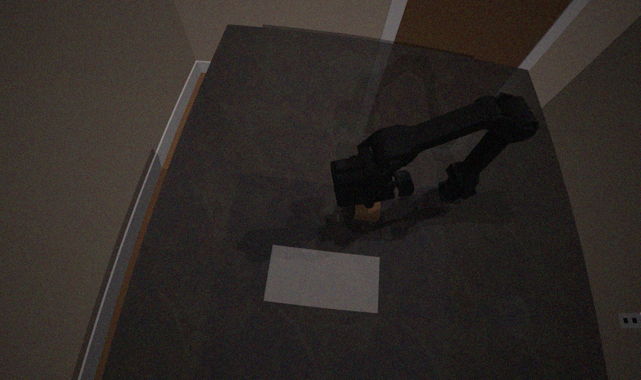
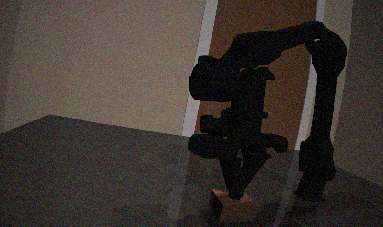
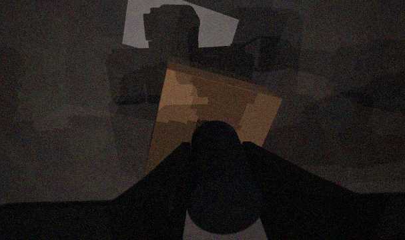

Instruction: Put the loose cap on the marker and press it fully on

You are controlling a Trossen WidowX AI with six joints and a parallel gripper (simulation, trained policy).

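The dark cap lies 10 mm above my gripper tip. Also, from my gripper tip: tan holder block: 30 mm below.
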